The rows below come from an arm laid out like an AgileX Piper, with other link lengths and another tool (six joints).
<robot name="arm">
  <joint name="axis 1" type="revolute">
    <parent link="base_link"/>
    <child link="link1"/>
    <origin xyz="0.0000 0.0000 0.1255" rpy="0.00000 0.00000 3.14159"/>
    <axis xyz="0 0 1"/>
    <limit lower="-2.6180" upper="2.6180"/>
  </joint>
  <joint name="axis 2" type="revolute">
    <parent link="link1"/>
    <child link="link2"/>
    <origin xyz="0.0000 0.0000 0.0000" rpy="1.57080 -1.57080 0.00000"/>
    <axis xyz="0 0 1"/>
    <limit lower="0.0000" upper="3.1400"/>
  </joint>
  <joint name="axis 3" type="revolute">
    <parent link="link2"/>
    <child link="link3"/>
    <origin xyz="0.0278 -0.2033 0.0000" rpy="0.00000 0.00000 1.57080"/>
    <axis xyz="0 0 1"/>
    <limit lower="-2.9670" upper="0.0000"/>
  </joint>
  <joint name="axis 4" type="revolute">
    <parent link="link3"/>
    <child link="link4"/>
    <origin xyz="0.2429 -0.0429 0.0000" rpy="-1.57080 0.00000 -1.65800"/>
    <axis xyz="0 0 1"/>
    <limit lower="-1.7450" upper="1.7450"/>
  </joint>
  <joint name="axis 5" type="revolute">
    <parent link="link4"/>
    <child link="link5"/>
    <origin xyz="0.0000 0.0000 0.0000" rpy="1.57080 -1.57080 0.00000"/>
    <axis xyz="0 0 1"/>
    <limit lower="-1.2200" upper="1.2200"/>
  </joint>
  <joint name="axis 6" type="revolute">
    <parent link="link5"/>
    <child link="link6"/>
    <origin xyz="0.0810 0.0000 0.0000" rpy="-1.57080 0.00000 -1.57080"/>
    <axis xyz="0 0 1"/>
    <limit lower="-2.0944" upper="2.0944"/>
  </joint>
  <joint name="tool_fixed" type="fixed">
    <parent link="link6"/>
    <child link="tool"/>
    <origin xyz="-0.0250 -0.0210 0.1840" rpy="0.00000 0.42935 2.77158"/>
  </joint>
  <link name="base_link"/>
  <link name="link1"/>
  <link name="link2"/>
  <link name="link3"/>
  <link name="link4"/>
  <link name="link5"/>
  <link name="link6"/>
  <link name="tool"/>
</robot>
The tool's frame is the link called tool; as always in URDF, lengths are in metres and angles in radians.
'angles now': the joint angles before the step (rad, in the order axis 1, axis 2, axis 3, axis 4, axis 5, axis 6). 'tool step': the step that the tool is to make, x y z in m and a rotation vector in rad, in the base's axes. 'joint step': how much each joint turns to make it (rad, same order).
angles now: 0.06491, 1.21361, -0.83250, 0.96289, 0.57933, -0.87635
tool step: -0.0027, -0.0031, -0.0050, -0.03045, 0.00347, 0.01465
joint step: -0.00250, -0.00013, 0.00004, -0.03378, 0.00943, -0.00008
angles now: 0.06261, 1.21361, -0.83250, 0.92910, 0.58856, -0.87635
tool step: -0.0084, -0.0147, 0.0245, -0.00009, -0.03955, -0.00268
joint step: -0.07354, -0.09731, 0.00028, -0.02374, 0.08928, 0.00674
